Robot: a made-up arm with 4 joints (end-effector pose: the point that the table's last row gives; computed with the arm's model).
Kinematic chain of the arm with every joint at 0, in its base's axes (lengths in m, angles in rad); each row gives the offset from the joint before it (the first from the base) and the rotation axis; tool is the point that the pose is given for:
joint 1: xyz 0 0 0.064 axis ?
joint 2: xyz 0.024 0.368 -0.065 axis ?
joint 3: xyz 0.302 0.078 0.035 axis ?
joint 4: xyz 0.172 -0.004 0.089 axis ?
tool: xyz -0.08 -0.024 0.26
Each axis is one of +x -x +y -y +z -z.
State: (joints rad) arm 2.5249 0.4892 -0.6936 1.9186
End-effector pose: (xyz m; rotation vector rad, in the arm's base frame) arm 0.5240 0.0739 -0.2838 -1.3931 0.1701 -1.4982
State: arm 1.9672 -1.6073 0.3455 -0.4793
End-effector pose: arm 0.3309 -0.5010 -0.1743 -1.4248 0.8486 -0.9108
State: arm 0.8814 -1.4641 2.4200 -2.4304
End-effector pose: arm -0.0714 0.0534 -0.5511 1.4826 -0.6693 -0.5470
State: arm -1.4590 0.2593 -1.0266 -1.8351
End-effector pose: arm 0.2691 0.0754 0.5397 0.0727 -0.7826 -1.7963
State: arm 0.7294 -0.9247 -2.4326 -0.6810
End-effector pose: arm 0.4395 0.2690 -0.3887 -2.2509 -0.5767 -1.8640
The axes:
joint 1: -x
joint 2: -y
joint 3: +z
joint 4: +y

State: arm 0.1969 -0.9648 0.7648 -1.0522
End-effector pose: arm 0.3194 0.3210 -0.1726 0.4532 -0.0422 0.4103
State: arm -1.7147 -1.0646 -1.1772 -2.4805
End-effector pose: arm 0.0579 0.3385 0.4824 0.2589 -0.9312 -0.7145
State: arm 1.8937 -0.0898 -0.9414 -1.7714
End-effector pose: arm 0.2625 -0.2414 -0.3651 -2.1134 -1.8489 1.1580
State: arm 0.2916 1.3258 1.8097 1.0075
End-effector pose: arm -0.2368 0.8315 0.0800 -1.9455 -0.1257 0.7748
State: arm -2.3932 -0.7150 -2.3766 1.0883
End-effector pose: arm 0.2453 -0.2656 0.0914 -0.8350 -2.8655 0.1821
